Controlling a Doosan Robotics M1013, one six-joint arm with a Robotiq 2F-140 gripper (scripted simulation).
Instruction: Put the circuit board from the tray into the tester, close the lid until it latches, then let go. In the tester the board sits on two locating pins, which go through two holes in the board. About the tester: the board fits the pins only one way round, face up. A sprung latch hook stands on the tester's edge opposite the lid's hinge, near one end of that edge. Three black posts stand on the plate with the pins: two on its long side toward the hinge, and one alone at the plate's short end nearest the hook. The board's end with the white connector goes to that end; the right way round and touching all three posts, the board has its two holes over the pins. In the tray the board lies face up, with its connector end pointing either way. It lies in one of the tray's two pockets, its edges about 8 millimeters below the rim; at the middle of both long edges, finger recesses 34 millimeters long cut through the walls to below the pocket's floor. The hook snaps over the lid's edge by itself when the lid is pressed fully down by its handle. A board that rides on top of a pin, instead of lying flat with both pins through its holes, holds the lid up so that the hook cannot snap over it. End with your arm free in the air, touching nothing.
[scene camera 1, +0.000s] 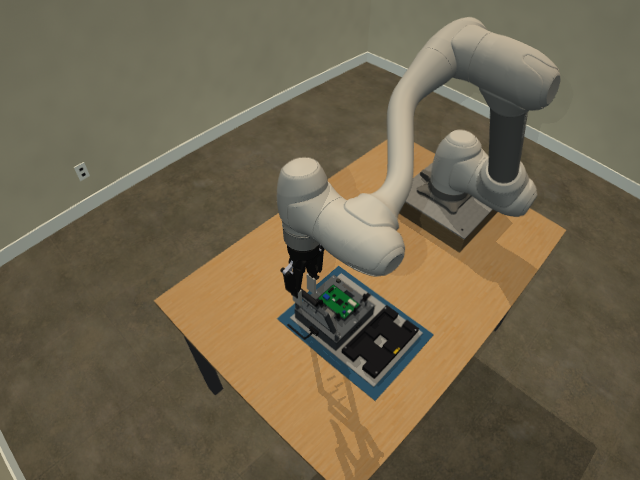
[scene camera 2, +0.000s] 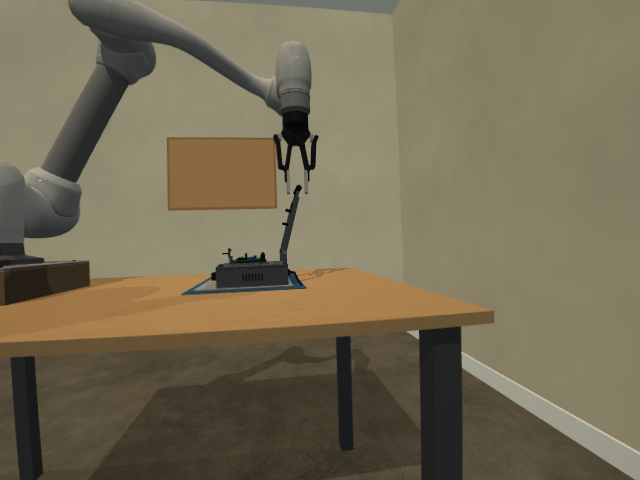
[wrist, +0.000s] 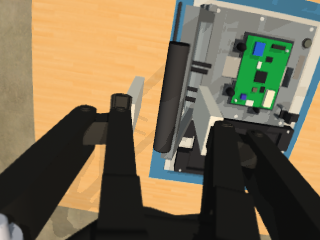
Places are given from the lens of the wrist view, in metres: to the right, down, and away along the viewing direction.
gripper (wrist: 169, 96): 0.01, -0.02, 0.21
green circuit board (wrist: 263, 63): 0.16, -0.09, 0.38
tester lid (wrist: 175, 111): 0.01, -0.01, 0.20
The marked spots on the tester lid and the green circuit board are 0.25 m apart.
